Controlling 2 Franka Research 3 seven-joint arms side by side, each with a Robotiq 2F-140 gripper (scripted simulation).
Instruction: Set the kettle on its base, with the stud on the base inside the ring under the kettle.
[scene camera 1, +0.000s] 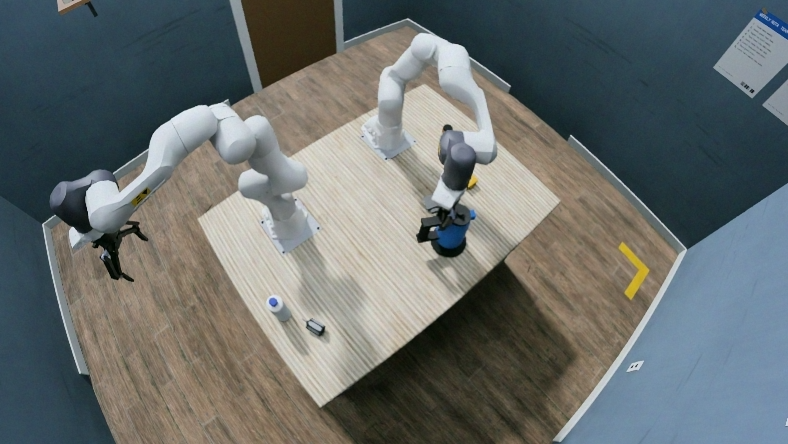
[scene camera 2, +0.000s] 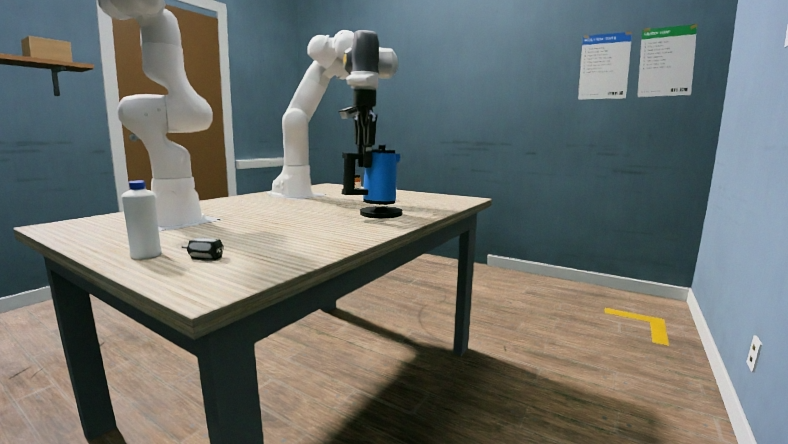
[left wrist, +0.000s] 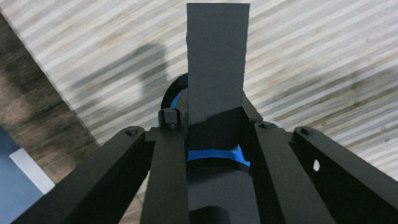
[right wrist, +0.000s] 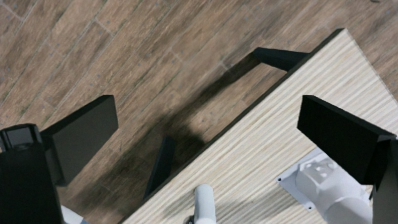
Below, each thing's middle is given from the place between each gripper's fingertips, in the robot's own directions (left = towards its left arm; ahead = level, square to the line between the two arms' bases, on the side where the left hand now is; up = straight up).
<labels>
Now: left hand (scene camera 2: 364, 167) 6 cm above the blue kettle (scene camera 2: 379, 188), 2 cm to the right of it and 2 cm short of it. Round my left hand: small dark object (scene camera 2: 199, 248) (57 cm to the right, 18 cm below, 12 cm behind); then white bottle (scene camera 2: 139, 205) (62 cm to the right, 24 cm behind, 12 cm below).
My right gripper (scene camera 1: 138, 259) is now 35 cm short of the white bottle, 27 cm to the right of it and 33 cm above it. From my right hand the other things lie so: blue kettle 61 cm ahead, 91 cm to the left, 27 cm below; small dark object 47 cm ahead, 31 cm to the left, 39 cm below.
</labels>
